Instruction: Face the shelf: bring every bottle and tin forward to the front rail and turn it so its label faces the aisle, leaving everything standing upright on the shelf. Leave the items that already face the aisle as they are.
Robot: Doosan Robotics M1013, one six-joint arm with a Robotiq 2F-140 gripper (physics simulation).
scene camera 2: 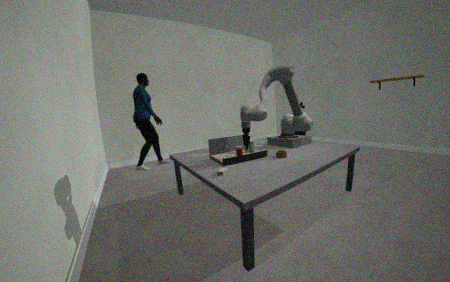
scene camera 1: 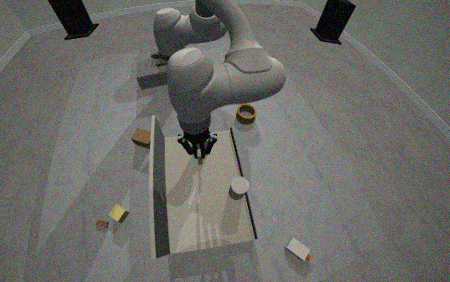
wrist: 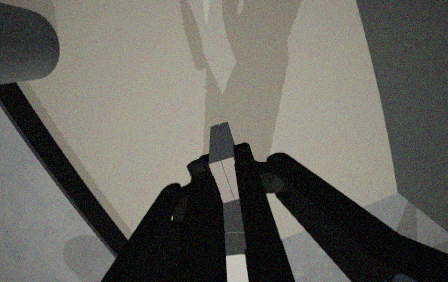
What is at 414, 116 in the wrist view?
A shelf back wall.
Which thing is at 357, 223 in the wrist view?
The gripper.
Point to a shelf back wall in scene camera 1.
159, 236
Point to a beige shelf board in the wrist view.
At 130, 103
